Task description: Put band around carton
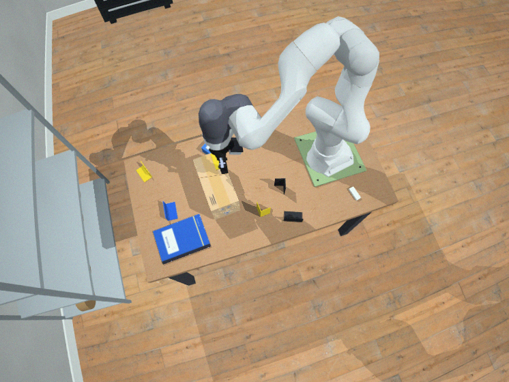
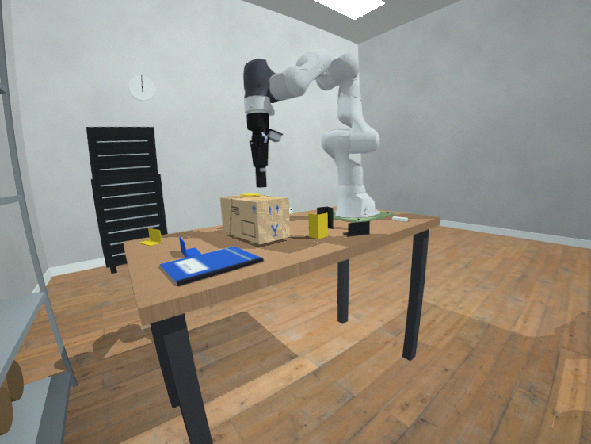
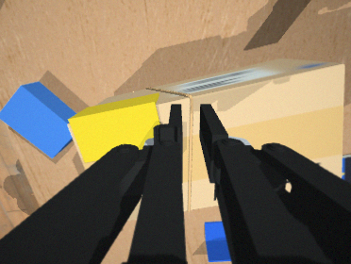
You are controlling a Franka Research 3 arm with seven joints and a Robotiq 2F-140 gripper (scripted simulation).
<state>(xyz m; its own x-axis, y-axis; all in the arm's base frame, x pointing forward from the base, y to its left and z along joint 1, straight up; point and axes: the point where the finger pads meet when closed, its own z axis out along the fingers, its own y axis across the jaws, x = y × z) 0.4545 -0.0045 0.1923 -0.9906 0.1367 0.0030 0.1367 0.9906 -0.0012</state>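
My hand is 130 mm above the cardboard carton, 50 mm short of it and 10 mm to the right of it. From my hand the other things lie so: blue block: 210 mm to the right, 180 mm below, 20 mm ahead; then white block: 540 mm behind, 210 mm to the left, 200 mm below; then blue corner guard: 290 mm ahead, 190 mm below, 40 mm to the left.
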